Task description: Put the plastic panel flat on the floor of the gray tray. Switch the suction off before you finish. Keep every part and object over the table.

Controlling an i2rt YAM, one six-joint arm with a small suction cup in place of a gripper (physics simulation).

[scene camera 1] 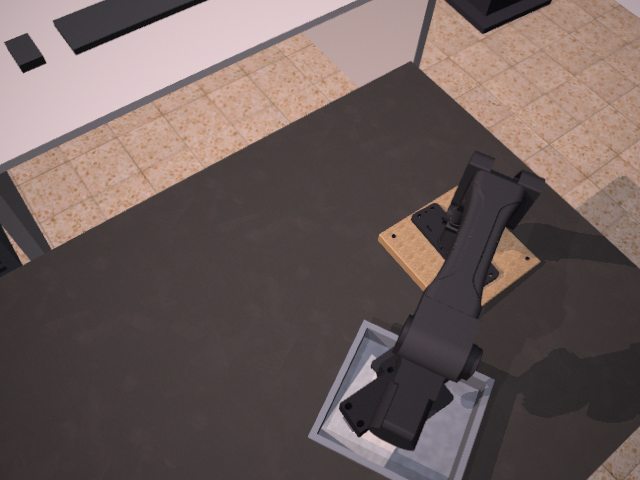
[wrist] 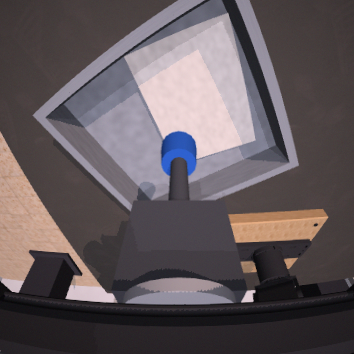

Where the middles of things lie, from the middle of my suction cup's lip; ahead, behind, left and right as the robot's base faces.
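I see the plastic panel (wrist: 191, 80) 1 cm ahead of my suction cup, 2 cm to the right of it and 11 cm below it. The gray tray (wrist: 100, 117) is 2 cm behind my suction cup and 10 cm below it.
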